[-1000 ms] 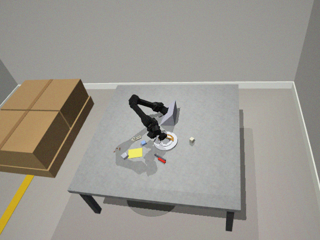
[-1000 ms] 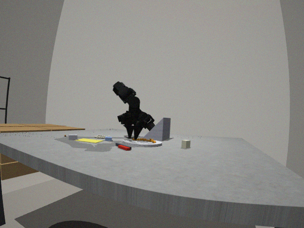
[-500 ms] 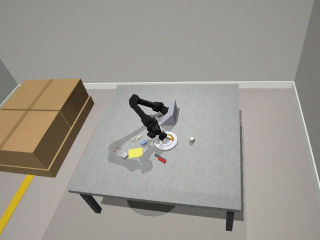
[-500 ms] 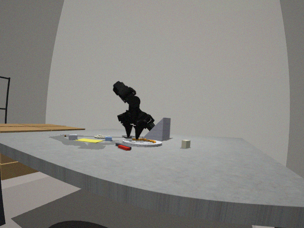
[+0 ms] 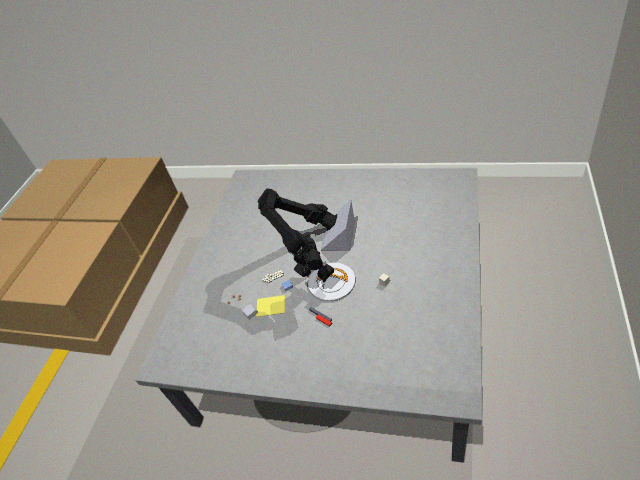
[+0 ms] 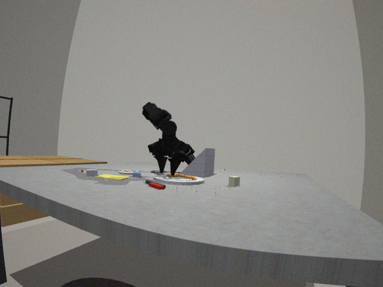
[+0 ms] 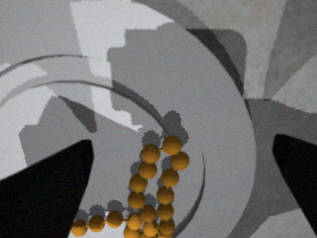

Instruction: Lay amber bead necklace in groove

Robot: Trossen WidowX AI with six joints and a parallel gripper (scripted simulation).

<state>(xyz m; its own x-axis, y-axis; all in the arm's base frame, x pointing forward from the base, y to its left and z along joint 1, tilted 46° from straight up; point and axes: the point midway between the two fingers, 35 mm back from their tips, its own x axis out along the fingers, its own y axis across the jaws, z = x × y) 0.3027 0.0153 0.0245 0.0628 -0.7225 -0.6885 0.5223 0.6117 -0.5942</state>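
Right now the round bead board is 10 mm ahead of my gripper tip, 60 mm to the left of it and 10 mm below it. Also, from my gripper tip: blue cube 50 mm ahead, 120 mm to the right, 10 mm below; then yellow sheet 150 mm ahead, 170 mm to the right, 20 mm below; then red-handled tool 190 mm ahead, 60 mm to the left, 20 mm below.
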